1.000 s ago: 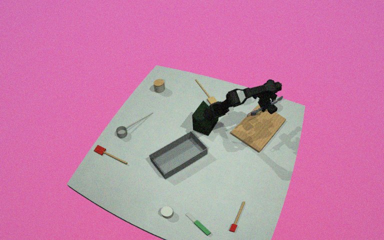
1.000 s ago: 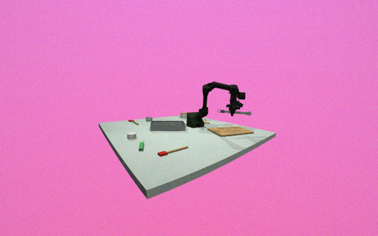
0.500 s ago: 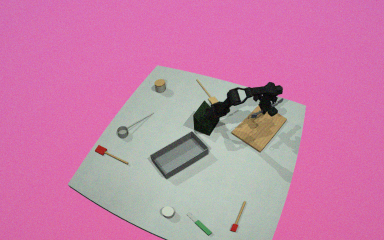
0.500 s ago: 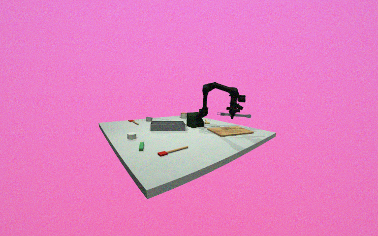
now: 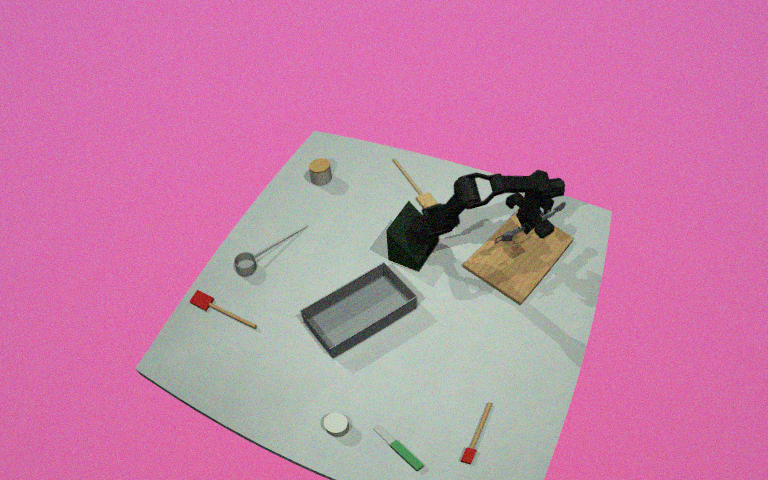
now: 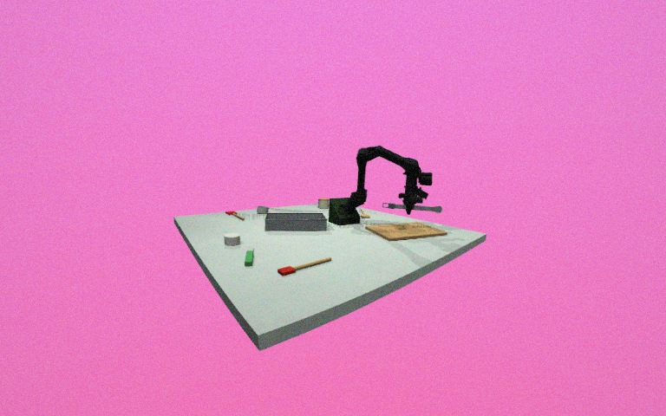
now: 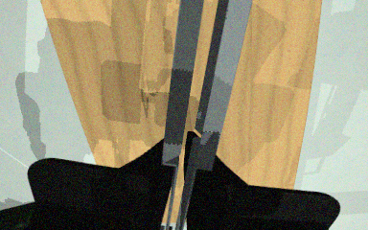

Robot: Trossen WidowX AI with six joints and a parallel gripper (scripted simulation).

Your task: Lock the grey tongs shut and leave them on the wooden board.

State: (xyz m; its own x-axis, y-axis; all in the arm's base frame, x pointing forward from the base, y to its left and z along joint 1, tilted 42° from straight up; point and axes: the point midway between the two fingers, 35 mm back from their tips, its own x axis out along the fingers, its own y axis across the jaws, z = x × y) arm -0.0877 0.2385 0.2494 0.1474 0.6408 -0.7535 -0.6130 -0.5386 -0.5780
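My gripper tip is 10 mm short of the wooden board and 80 mm above it. Round my gripper tip: green-handled tool (780 mm ahead, 170 mm to the right, 80 mm below); white puck (780 mm ahead, 340 mm to the right, 70 mm below); roasting tin (390 mm ahead, 420 mm to the right, 60 mm below).
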